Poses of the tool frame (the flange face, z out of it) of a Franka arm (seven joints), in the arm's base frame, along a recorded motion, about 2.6 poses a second.
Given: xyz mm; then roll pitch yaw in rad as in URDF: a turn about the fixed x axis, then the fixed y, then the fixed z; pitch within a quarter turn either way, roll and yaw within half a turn.
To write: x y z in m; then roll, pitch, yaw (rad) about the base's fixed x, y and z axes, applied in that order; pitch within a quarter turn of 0, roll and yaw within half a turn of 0. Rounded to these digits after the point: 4 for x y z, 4 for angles.
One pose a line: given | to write
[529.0 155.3 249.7 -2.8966 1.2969 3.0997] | [0.5290 0.1553 0.2497 -2.8966 1.2969 3.0997]
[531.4 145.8 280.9 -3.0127 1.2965 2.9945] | [0.5314 0.1458 0.2809 -3.0127 1.2965 2.9945]
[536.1 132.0 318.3 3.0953 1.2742 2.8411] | [0.5361 0.1320 0.3183 3.0953 1.2742 2.8411]
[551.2 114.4 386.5 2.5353 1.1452 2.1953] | [0.5512 0.1144 0.3865 2.5353 1.1452 2.1953]
